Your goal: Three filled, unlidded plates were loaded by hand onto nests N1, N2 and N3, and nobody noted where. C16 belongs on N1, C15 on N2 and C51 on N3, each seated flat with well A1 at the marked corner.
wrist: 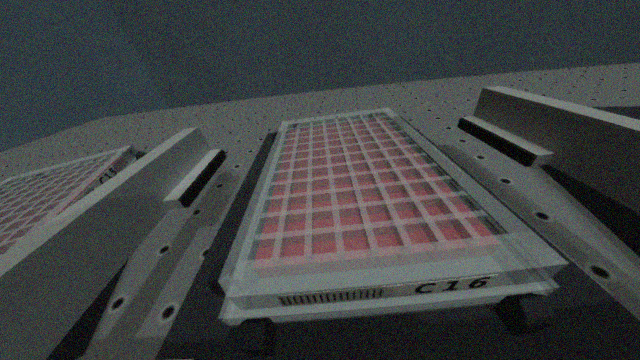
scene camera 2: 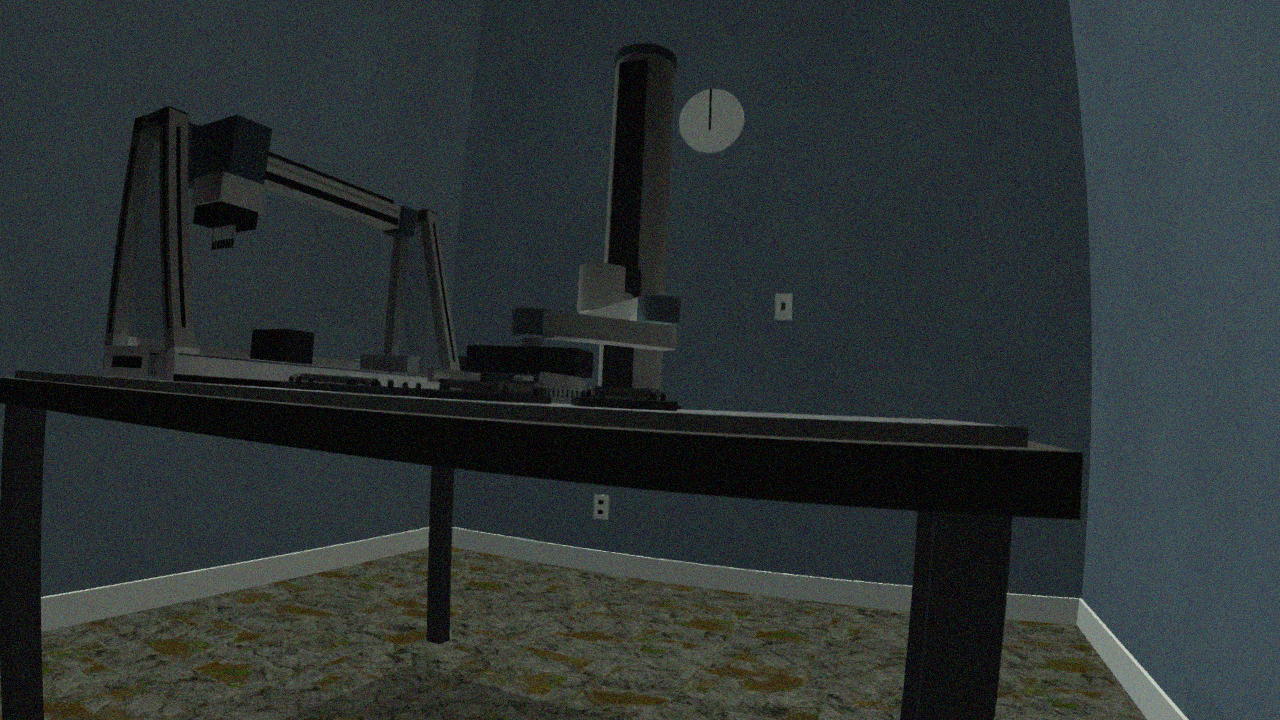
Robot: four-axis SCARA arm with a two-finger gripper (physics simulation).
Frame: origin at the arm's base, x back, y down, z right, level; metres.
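Seen in the pictures: gripper, fingertip midpoint: (wrist: 337,124) (scene camera 2: 484,376).
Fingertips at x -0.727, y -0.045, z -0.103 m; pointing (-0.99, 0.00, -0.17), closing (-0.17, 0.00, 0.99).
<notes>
Pixels of each thing's top centre, then the offset from my fingertips to it. "spot": a spot on its surface instead. Level surfaces: height alone.
- dark nest, surface spot: (wrist: 247,185) spot: dy +0.021, dx +0.029, dz -0.051 m
- second red-filled plate, surface spot: (wrist: 45,197) spot: dy +0.007, dx +0.055, dz -0.158 m
- perforated deck, surface height: dy +0.032 m
- dark box, surface spot: (scene camera 2: 281,345) spot: dy -0.053, dx +0.162, dz +0.635 m
A clear plate of red-filled wells (wrist: 350,190), labelled C16 on its near end, lies on a dark nest (wrist: 247,185) in the middle of the wrist view. Dark posts stand at its near corners; whether it sits fully flat is unclear. My gripper (wrist: 337,124) (scene camera 2: 497,390) is open and empty, with one finger off each long side of C16, apart from it. A second red-filled plate (wrist: 45,197), its label reading C15, shows at the left, partly hidden behind the left finger. Nest numbers and the A1 marks cannot be read. C51 cannot be made out.
The perforated deck (wrist: 240,117) extends behind the plates. In the dim scene view the SCARA column (scene camera 2: 642,170) rises at the table's rear. A gantry (scene camera 2: 331,188) stands left of it, with a dark box (scene camera 2: 281,345) beneath. The table's front edge (scene camera 2: 716,465) runs across the view.
</notes>
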